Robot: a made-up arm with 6 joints. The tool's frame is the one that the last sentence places.
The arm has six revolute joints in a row. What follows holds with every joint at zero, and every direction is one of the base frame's.
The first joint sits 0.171 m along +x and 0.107 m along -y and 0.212 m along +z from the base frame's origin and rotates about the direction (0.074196, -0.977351, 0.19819).
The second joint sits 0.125 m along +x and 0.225 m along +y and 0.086 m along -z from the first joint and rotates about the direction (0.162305, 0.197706, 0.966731).
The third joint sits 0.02 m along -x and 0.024 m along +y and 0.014 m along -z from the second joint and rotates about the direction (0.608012, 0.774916, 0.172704).
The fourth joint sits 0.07 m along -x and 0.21 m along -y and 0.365 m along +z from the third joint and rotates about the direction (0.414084, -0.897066, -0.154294).
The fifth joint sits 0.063 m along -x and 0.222 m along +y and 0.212 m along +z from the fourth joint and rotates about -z.
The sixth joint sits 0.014 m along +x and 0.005 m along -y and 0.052 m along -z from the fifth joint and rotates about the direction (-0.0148, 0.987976, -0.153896).
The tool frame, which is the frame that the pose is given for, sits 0.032 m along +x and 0.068 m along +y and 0.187 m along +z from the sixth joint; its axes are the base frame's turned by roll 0, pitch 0 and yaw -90 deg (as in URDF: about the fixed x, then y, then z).
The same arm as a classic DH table. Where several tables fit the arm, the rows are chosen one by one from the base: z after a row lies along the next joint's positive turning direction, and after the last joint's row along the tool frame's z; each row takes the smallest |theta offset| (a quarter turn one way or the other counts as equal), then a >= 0, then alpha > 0; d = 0 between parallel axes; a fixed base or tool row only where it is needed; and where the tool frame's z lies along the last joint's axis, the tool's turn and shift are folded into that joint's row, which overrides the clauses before.
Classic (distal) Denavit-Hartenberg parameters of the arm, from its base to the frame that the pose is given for. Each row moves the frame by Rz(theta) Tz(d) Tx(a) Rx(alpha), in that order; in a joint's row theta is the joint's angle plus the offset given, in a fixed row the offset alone. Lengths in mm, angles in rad.
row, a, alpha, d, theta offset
base (fixed), 162.4, 1.3713, 187.8, 0.0758
joint 1, 146.8, -1.5604, -105.4, -0.1777
joint 2, -30.5, -1.1386, -32.6, -0.7204
joint 3, 400.4, -2.0601, -109.4, -1.4928
joint 4, -35.8, -1.4159, -184.2, 1.4557
joint 5, -13.9, -1.4163, -123.6, 0.4175
joint 6, -33, -1.7253, 63.1, 0
tool (fixed), 0, 0, 197.5, 1.5558

